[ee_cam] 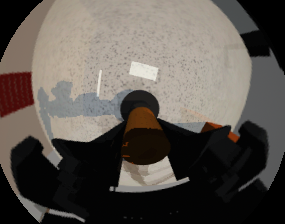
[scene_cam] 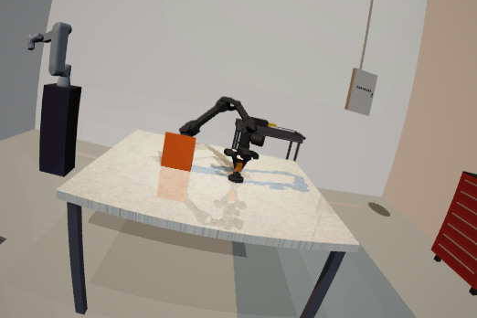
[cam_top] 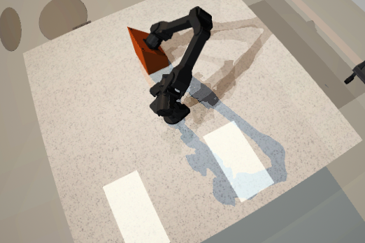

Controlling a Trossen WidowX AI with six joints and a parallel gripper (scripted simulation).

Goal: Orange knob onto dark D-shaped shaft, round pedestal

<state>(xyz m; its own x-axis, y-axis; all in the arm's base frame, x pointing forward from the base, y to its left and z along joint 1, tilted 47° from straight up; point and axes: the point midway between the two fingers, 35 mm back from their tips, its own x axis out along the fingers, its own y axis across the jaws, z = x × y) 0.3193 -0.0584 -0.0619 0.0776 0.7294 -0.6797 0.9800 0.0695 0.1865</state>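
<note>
The orange knob is 20 mm above my gripper tip. Round my gripper tip: dark round pedestal: 40 mm below.
</note>
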